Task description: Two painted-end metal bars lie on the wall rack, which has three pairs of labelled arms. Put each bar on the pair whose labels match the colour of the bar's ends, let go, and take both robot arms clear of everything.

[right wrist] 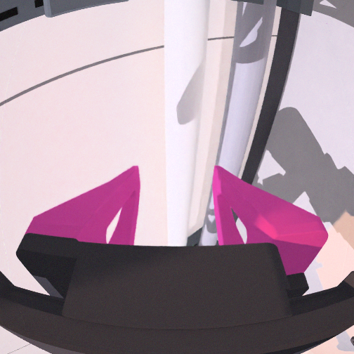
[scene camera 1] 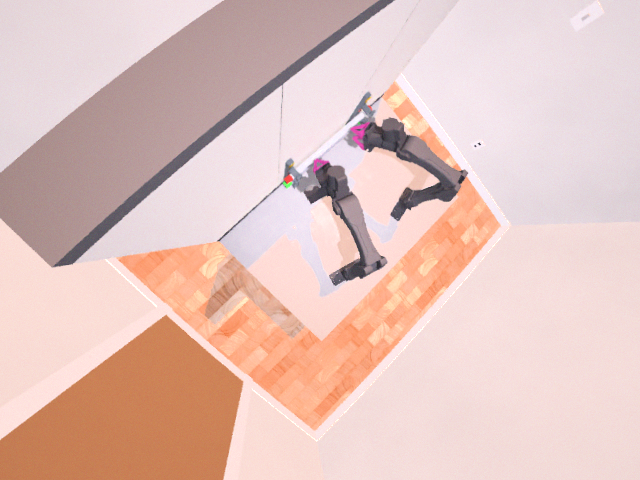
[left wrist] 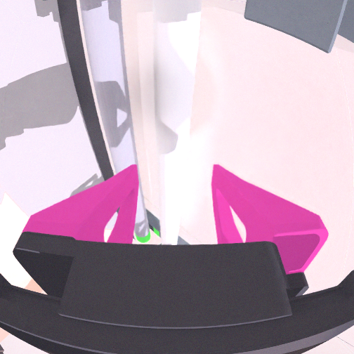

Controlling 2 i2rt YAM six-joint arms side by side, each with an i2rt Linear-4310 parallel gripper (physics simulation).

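Seen in the pictures: left gripper, fingertip midpoint: (scene camera 1: 317, 163); right gripper, fingertip midpoint: (scene camera 1: 352, 133); left arm's base, origin of the base link: (scene camera 1: 346, 271); right arm's base, origin of the base link: (scene camera 1: 402, 203).
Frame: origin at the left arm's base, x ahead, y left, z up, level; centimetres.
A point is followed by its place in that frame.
A long white bar (scene camera 1: 333, 140) @[x 60.3, y -14.8, z 25.7 cm] (left wrist: 175, 100) (right wrist: 184, 75) lies along the wall rack. A second bar (left wrist: 107, 65) (right wrist: 245, 95) runs beside it, apart from it, and ends in green in the left wrist view. The nearer bar's end colours are hidden. The rack's left side (scene camera 1: 290, 167) @[x 55.8, y 8.3, z 33.0 cm] has red, green and yellow patches. Its right side (scene camera 1: 366, 100) @[x 66.9, y -30.4, z 35.2 cm] shows yellow and red. My left gripper (scene camera 1: 320, 165) @[x 53.9, y -3.4, z 27.7 cm] (left wrist: 174, 173) is open, with the nearer bar showing between its parted magenta fingers. My right gripper (scene camera 1: 360, 135) @[x 59.5, y -22.8, z 27.8 cm] (right wrist: 176, 174) is also open around the nearer bar's line. Neither grips it.
The white wall (scene camera 1: 232, 170) @[x 52.7, y 26.3, z 66.2 cm] stands behind the rack, with a dark-edged overhang (scene camera 1: 170, 170) @[x 50.8, y 33.0, z 83.3 cm] above. A pale mat (scene camera 1: 315, 315) @[x -12.8, y 26.4, z 0.0 cm] lies under both arms on the wood-block floor (scene camera 1: 361, 356). Grey rack plates (left wrist: 295, 20) (right wrist: 85, 6) show at the top of the wrist views.
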